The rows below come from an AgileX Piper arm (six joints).
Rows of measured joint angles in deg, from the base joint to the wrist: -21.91 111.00 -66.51 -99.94 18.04 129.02; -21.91 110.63 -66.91 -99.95 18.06 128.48; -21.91 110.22 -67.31 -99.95 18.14 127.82; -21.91 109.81 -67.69 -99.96 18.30 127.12; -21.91 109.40 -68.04 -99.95 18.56 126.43; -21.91 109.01 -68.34 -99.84 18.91 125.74; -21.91 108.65 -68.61 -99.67 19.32 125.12; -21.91 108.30 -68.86 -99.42 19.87 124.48; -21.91 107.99 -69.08 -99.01 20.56 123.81; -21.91 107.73 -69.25 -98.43 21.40 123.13; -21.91 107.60 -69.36 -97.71 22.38 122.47; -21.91 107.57 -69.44 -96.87 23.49 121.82; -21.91 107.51 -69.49 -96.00 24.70 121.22; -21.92 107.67 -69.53 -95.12 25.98 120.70; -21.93 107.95 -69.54 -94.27 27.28 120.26
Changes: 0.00 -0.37 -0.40 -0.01 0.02 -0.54; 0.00 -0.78 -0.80 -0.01 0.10 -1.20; 0.00 -1.19 -1.18 -0.02 0.26 -1.90; 0.00 -1.60 -1.53 -0.01 0.52 -2.59; 0.00 -1.99 -1.83 0.10 0.87 -3.28; 0.00 -2.35 -2.10 0.27 1.28 -3.90; 0.00 -2.70 -2.35 0.52 1.83 -4.54; 0.00 -3.01 -2.57 0.93 2.52 -5.21; 0.00 -3.27 -2.74 1.51 3.36 -5.89; 0.00 -3.40 -2.85 2.23 4.34 -6.55; 0.00 -3.43 -2.93 3.07 5.45 -7.20; 0.00 -3.49 -2.98 3.94 6.66 -7.80; -0.01 -3.33 -3.02 4.82 7.94 -8.32; -0.02 -3.05 -3.03 5.67 9.24 -8.76
